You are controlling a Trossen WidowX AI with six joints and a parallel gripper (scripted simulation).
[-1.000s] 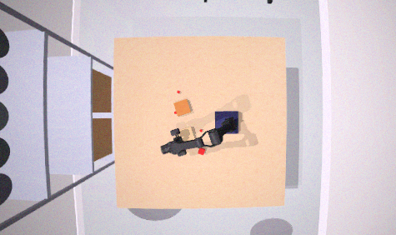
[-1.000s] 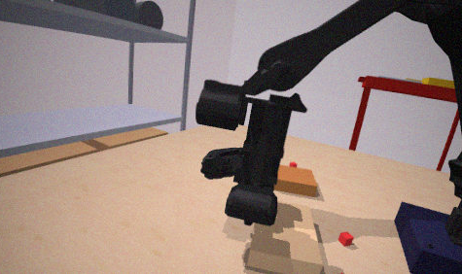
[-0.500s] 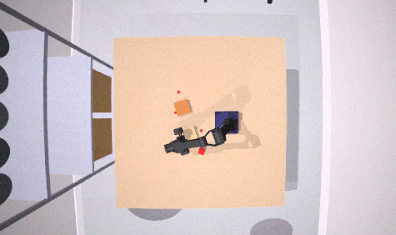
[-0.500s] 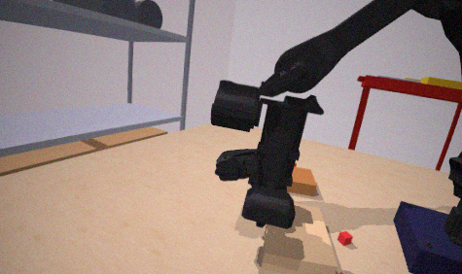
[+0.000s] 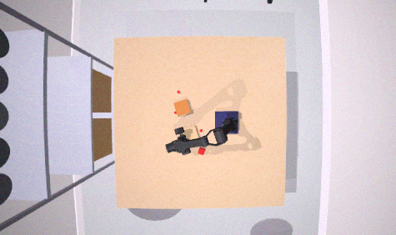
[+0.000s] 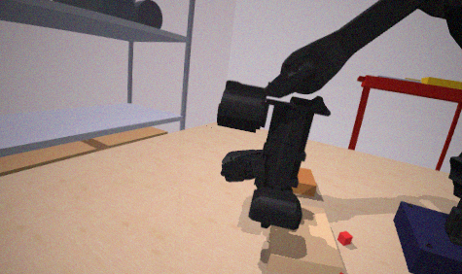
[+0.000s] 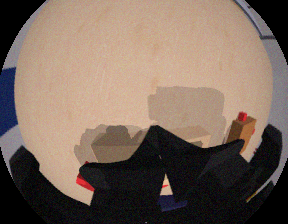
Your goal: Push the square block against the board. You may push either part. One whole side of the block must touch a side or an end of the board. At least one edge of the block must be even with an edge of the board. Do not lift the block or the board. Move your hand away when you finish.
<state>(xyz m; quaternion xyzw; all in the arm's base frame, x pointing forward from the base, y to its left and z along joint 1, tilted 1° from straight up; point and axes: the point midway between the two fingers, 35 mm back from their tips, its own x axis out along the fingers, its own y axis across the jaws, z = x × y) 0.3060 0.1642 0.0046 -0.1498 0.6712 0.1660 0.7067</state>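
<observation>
Right now the red cube is 15 cm behind my gripper tip and 6 cm to the left of it. From my gripper tip the other things lie so: board 6 cm behind, 3 cm to the right; orange square block 4 cm ahead, 23 cm to the right.
</observation>
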